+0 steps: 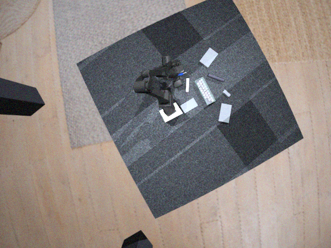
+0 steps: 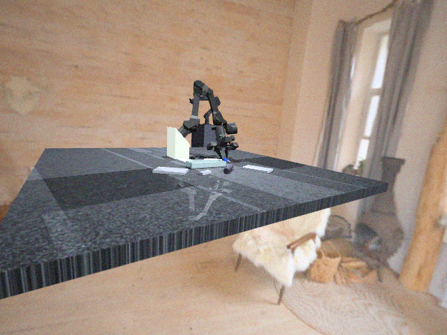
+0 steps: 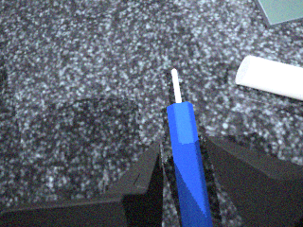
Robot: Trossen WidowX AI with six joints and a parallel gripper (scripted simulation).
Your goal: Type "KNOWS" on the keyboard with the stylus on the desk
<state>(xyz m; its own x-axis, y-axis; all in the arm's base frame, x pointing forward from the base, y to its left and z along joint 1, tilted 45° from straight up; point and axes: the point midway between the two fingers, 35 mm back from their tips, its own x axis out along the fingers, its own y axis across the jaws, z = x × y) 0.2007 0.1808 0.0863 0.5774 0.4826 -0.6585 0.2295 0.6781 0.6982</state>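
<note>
Right now the blue stylus is 1 cm ahead of my gripper tip. Also, from my gripper tip: thin white tip: 5 cm ahead, 1 cm to the right; dark cylinder: 21 cm ahead, 16 cm to the right; white stick: 10 cm to the right, 1 cm ahead.
</note>
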